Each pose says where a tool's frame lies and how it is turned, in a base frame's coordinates. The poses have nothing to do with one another.
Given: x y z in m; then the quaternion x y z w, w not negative.
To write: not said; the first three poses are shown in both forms.
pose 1, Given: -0.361 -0.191 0.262 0.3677 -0.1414 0.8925 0.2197
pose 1, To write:
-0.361 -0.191 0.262
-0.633 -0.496 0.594
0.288 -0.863 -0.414
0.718 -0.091 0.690

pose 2, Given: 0.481 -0.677 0.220 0.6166 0.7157 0.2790 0.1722
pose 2, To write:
0.481 -0.677 0.220
-0.180 0.787 0.591
0.979 0.084 0.187
0.098 0.612 -0.785

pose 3, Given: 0.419 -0.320 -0.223 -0.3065 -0.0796 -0.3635 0.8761
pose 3, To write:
0.419 -0.320 -0.223
0.723 0.686 0.083
-0.588 0.548 0.595
0.362 -0.479 0.799

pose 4, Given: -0.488 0.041 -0.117 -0.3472 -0.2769 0.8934 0.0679
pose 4, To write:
-0.488 0.041 -0.117
-0.750 0.071 -0.658
0.314 -0.837 -0.448
-0.583 -0.542 0.606

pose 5, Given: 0.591 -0.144 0.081 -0.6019 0.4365 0.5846 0.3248
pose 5, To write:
0.591 -0.144 0.081
-0.065 -0.905 -0.420
-0.146 -0.408 0.901
-0.987 0.119 -0.106

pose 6, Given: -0.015 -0.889 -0.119 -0.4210 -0.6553 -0.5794 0.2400
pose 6, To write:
-0.015 -0.889 -0.119
-0.530 0.830 0.173
0.274 -0.026 0.961
0.802 0.557 -0.213

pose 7, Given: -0.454 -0.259 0.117 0.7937 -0.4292 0.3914 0.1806
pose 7, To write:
-0.454 -0.259 0.117
0.325 -0.823 0.466
-0.540 -0.566 -0.623
0.776 -0.049 -0.628

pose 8, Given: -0.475 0.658 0.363 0.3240 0.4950 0.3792 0.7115
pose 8, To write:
-0.475 0.658 0.363
0.222 -0.219 0.950
0.860 0.502 -0.086
-0.459 0.836 0.300

